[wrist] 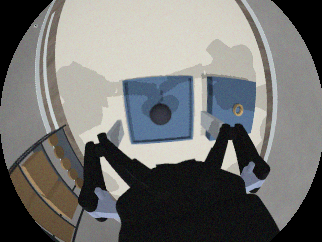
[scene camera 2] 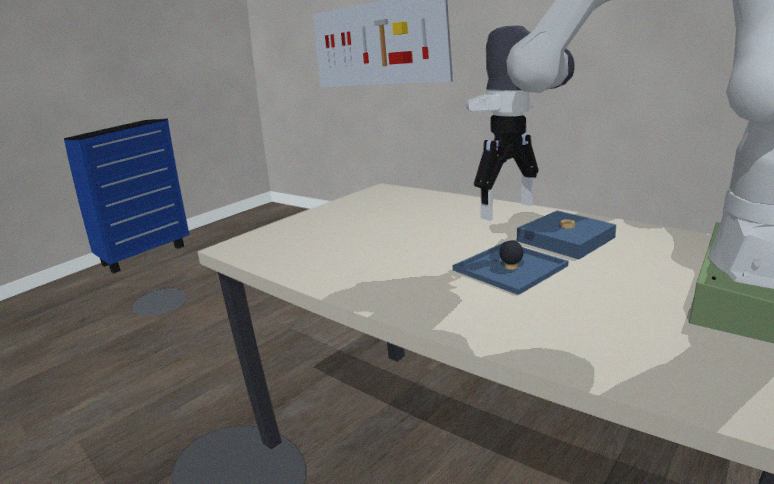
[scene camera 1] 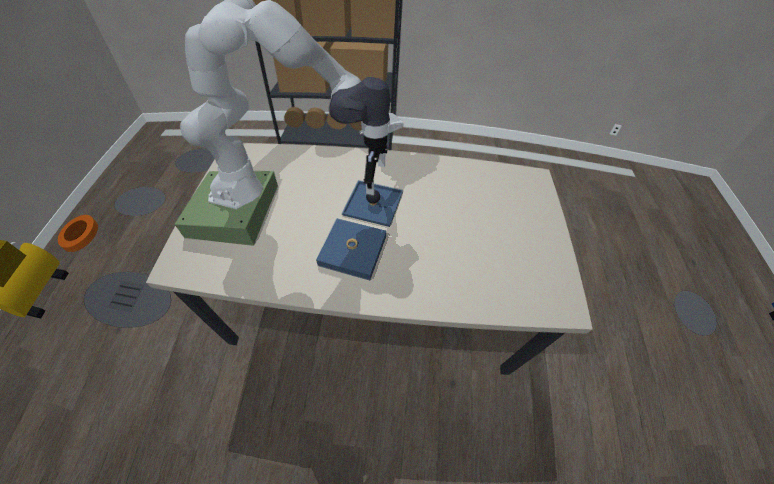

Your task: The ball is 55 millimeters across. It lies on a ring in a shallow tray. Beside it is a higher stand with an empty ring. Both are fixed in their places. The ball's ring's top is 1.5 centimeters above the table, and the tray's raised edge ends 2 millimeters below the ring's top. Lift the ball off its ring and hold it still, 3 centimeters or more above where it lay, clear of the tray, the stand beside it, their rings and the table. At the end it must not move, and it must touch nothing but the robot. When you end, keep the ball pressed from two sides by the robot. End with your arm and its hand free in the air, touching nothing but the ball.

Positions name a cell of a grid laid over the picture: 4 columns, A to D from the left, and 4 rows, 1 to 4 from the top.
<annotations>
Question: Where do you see a shallow blue tray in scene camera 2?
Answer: C3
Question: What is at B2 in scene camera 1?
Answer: My gripper.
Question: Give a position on a blue stand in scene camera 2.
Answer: C2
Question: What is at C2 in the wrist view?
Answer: A blue stand.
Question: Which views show my gripper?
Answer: The wrist view, scene camera 2 and scene camera 1: all of them.
</annotations>
